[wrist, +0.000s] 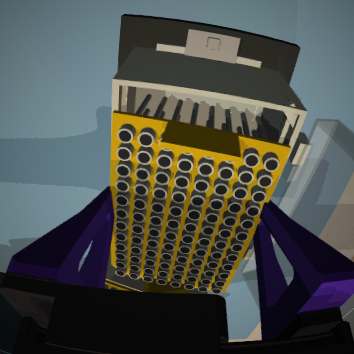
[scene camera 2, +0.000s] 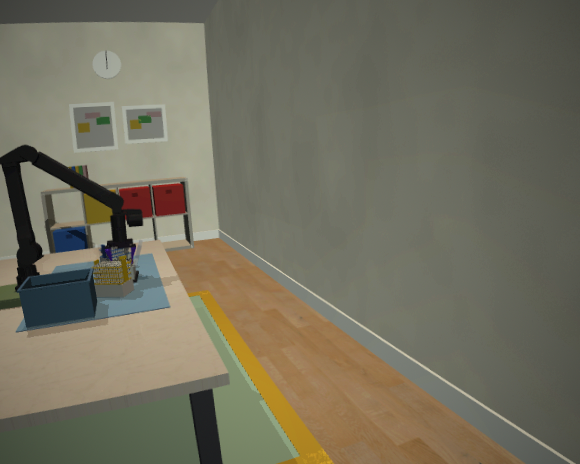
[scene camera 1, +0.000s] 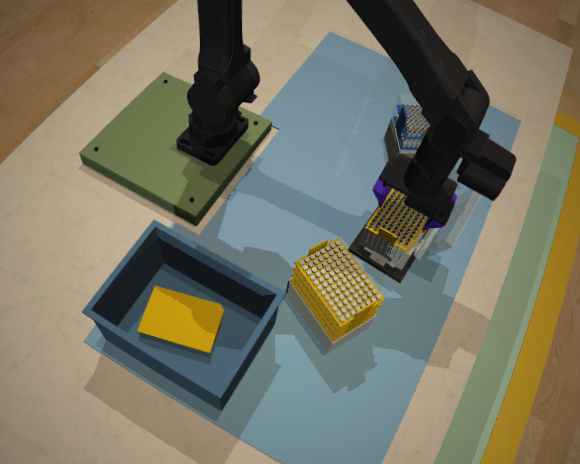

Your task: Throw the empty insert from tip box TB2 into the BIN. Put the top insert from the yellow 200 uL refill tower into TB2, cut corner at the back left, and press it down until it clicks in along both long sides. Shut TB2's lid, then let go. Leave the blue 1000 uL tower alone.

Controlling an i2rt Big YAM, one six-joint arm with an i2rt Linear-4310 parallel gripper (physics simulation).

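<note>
My gripper is shut on a yellow insert full of tips, its purple fingers along the two long sides. The insert is over TB2's open box. Its tips hang inside the box, and a gap shows between its plate and the box's end wall. Seating along the long sides is hidden. TB2's clear lid stands open at the right. The yellow refill tower stands nearby. A yellow insert lies in the blue BIN.
The blue 1000 uL tower stands behind TB2, partly hidden by the arm in scene camera 1. The green base plate carries the arm's base at the left. The yellow tower is between the BIN and TB2 on the blue mat.
</note>
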